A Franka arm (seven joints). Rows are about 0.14 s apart.
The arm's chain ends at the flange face. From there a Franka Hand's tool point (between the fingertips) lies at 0.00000 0.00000 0.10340 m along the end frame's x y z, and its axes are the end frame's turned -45 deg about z.
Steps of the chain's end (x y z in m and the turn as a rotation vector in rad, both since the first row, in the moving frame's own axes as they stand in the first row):
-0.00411 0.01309 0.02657 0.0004 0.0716 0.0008
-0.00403 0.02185 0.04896 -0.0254 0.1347 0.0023
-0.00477 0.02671 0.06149 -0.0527 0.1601 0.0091
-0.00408 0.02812 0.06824 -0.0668 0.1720 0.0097
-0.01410 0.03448 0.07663 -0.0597 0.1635 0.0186
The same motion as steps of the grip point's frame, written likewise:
-0.00690 0.01155 0.02631 -0.0503 0.0509 0.0008
-0.01035 0.02428 0.04799 -0.1132 0.0773 0.0023
-0.01452 0.03103 0.06002 -0.1505 0.0759 0.0091
-0.01521 0.03440 0.06648 -0.1689 0.0744 0.0097
-0.02695 0.03072 0.07507 -0.1578 0.0734 0.0186

